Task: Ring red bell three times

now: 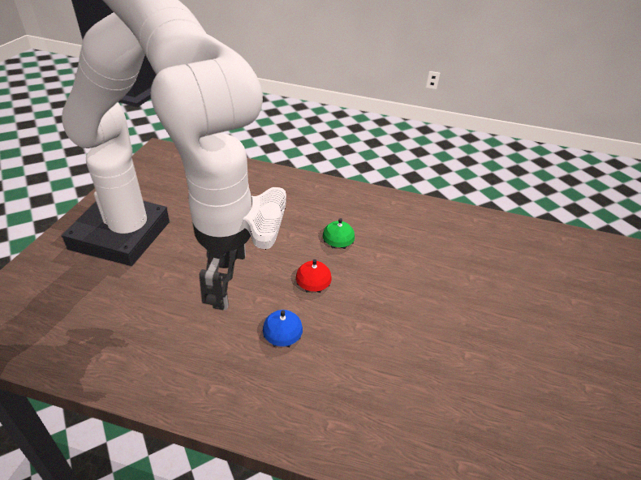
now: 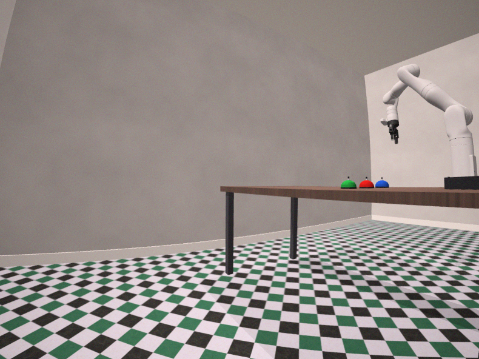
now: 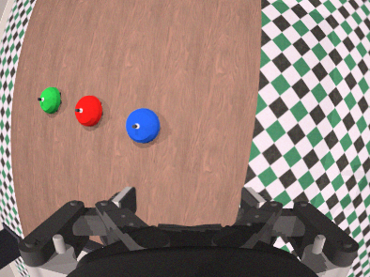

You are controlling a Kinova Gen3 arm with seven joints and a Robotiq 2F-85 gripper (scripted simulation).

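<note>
The red bell is 32 cm to the left of my hand, 27 cm below it and 2 cm ahead of it. Round my hand: green bell: 48 cm to the left, 27 cm below, 3 cm ahead; then blue bell: 27 cm below, 16 cm to the left, 2 cm ahead.
</note>
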